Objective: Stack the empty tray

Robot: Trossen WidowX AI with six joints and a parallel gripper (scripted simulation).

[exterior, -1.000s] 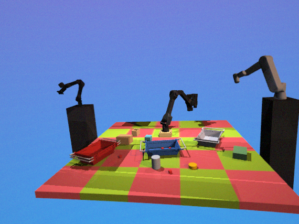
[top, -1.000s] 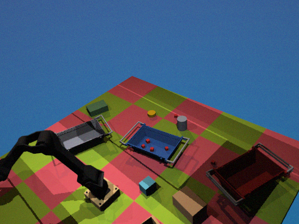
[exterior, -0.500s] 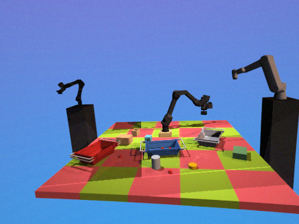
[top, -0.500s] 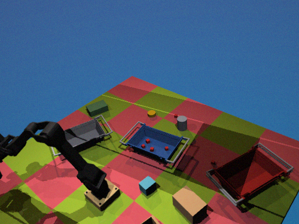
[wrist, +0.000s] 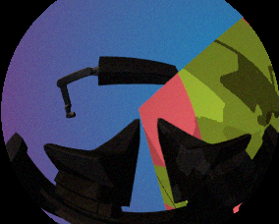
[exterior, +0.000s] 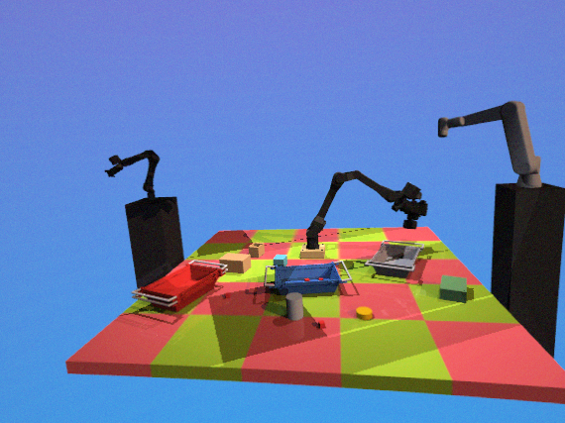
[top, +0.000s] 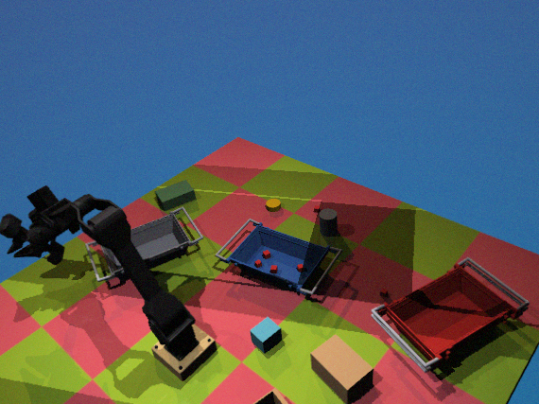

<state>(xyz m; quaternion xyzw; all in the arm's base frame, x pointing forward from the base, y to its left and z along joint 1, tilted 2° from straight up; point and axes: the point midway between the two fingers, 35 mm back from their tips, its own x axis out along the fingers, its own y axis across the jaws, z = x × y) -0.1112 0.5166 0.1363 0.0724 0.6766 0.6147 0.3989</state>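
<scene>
My gripper tip is 30 cm short of the grey tray, 17 cm to the left of it and 11 cm above it. Also, from my gripper tip: yellow disc (71 cm ahead, 33 cm to the right, 14 cm below); then teal cube (68 cm to the right, 30 cm ahead, 13 cm below); then green box (55 cm ahead, 13 cm below, 1 cm to the right).
</scene>
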